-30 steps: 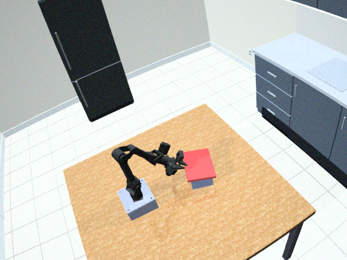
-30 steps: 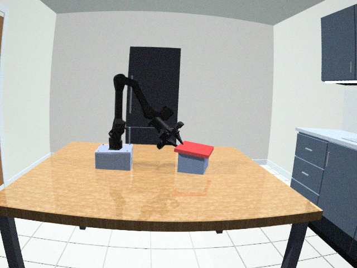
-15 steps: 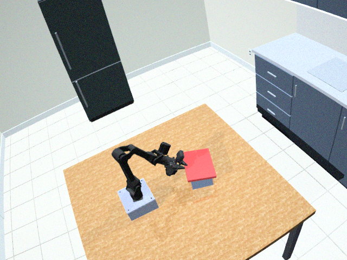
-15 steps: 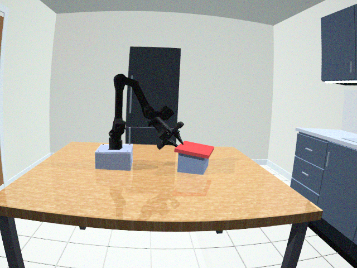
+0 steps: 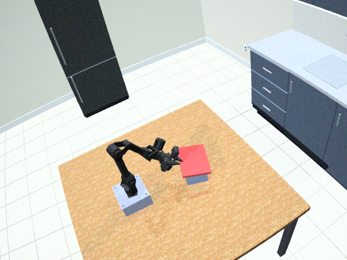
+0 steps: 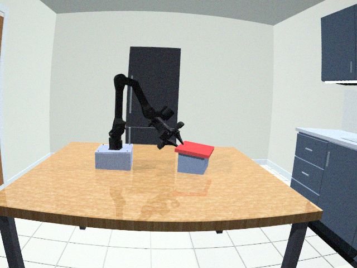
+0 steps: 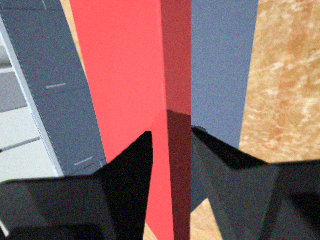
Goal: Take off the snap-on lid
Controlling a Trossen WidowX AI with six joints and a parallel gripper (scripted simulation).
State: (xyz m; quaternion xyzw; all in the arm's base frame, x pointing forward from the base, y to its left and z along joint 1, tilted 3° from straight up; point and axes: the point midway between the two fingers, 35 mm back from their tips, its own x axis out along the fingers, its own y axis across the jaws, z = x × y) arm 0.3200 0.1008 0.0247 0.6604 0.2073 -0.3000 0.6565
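The lid is 8 cm ahead of my gripper tip and 1 cm to the right of it. The rest, counted from my gripper tip: storage box (7 cm ahead, 1 cm to the right, 6 cm below).
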